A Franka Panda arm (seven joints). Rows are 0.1 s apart.
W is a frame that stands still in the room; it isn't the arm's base.
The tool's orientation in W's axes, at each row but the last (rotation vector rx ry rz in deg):
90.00, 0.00, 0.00
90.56, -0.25, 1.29
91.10, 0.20, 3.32
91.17, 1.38, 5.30
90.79, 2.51, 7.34
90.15, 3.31, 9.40
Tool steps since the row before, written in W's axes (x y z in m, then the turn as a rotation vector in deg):
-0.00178, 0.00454, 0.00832, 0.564, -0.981, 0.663
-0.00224, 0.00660, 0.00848, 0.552, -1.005, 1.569
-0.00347, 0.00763, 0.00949, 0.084, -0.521, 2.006
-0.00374, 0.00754, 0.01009, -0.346, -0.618, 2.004
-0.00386, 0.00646, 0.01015, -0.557, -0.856, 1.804
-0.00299, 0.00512, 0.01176, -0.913, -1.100, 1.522
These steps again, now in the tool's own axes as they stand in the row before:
-0.00178, 0.00832, -0.00454, 0.564, 0.663, 0.981
-0.00202, 0.00845, -0.00671, 0.567, 1.569, 0.996
-0.00284, 0.00945, -0.00794, 0.134, 2.012, 0.486
-0.00273, 0.01006, -0.00800, -0.302, 2.031, 0.551
-0.00258, 0.01022, -0.00697, -0.548, 1.847, 0.767
-0.00144, 0.01188, -0.00551, -0.953, 1.592, 0.959

